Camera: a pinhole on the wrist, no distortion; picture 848 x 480 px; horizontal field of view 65.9 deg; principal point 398.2 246.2 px. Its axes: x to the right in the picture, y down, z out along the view. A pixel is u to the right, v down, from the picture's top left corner.
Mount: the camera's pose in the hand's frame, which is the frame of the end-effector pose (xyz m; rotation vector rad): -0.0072 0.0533 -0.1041 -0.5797 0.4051 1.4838
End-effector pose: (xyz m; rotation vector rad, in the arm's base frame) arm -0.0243 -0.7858 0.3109 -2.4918 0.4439 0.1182
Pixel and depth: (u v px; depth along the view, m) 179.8 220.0 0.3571
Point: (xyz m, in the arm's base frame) -0.1097 -0.7582 0.0181
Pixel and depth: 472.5 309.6 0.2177
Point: -0.1367 -0.8956 0.1657
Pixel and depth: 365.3 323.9 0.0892
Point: -0.0846 -0.8744 0.2853
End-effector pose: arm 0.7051 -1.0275 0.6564 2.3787 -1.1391 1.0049
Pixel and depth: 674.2 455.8 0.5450
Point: 0.2579 -1.3571 0.3669
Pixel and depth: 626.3 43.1 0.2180
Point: 0.5506 -1.2241 0.6601
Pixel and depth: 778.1 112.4 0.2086
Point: 0.5007 -1.2117 0.6705
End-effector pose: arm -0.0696 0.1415 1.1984 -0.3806 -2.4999 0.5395
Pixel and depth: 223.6 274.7 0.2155
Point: -0.0736 0.2143 1.0416
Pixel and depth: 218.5 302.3 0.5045
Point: -0.1601 0.2005 0.7526
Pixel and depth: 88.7 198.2 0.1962
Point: -0.1031 0.1857 1.0640
